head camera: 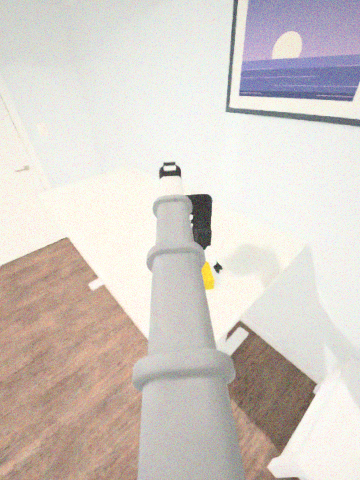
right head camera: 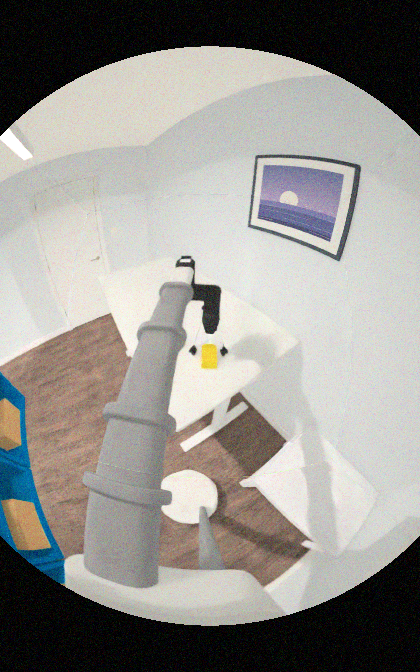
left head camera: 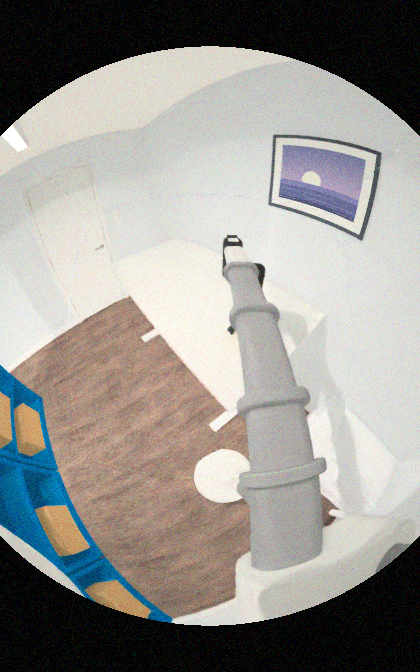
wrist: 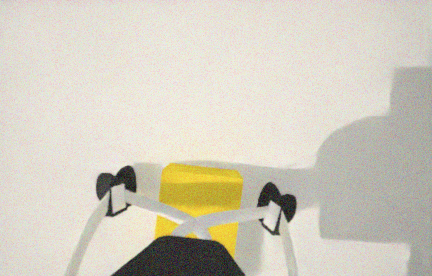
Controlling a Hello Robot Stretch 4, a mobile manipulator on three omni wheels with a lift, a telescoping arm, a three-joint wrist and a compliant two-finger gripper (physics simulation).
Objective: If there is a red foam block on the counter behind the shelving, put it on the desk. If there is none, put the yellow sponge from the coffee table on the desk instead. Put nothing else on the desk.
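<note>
The yellow sponge lies on the white desk, near its right part in the right head camera view. My gripper is open around the sponge, one fingertip on each side, with a gap to the sponge on both sides in the wrist view. In the head camera view the arm hides part of the sponge and one fingertip. In the left head camera view the arm hides the sponge. No red foam block shows in these views.
Blue shelving with tan boxes stands at the left. A round white table or stool and a white chair-like piece stand near the desk. A framed picture hangs on the wall behind.
</note>
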